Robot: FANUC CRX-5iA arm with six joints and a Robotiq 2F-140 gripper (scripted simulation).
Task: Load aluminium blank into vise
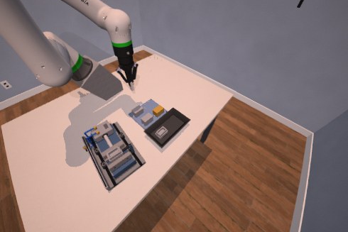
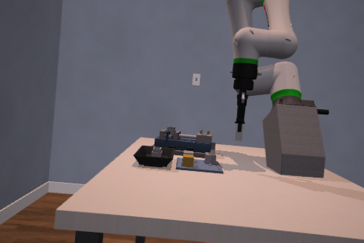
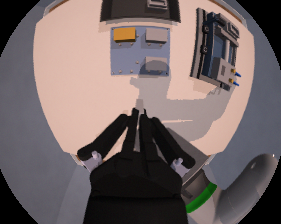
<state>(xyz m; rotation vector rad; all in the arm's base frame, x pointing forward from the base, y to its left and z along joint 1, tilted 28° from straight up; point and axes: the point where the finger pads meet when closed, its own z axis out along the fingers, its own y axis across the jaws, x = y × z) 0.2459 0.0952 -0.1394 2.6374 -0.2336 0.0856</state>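
My gripper is now 190 mm short of the brass blank, 30 mm to the right of it and 120 mm above it. Round my hand: vise: 190 mm ahead, 300 mm to the right, 110 mm below.
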